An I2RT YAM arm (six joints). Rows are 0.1 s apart.
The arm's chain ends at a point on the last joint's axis. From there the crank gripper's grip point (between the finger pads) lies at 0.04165 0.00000 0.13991 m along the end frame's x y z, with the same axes.
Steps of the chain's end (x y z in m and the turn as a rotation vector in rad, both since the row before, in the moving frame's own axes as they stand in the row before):
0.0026 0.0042 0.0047 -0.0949 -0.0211 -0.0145
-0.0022 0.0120 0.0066 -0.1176 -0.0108 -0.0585
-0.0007 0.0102 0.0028 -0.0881 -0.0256 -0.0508
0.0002 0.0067 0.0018 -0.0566 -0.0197 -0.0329
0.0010 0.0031 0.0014 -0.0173 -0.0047 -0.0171
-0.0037 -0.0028 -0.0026 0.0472 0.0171 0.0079
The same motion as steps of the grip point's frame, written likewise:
-0.0003 0.0169 0.0049 -0.0949 -0.0211 -0.0145
-0.0033 0.0260 0.0062 -0.1176 -0.0108 -0.0585
-0.0040 0.0205 0.0034 -0.0881 -0.0256 -0.0508
-0.0025 0.0133 0.0024 -0.0566 -0.0197 -0.0329
0.0004 0.0048 0.0016 -0.0173 -0.0047 -0.0171
-0.0013 -0.0090 -0.0035 0.0472 0.0171 0.0079

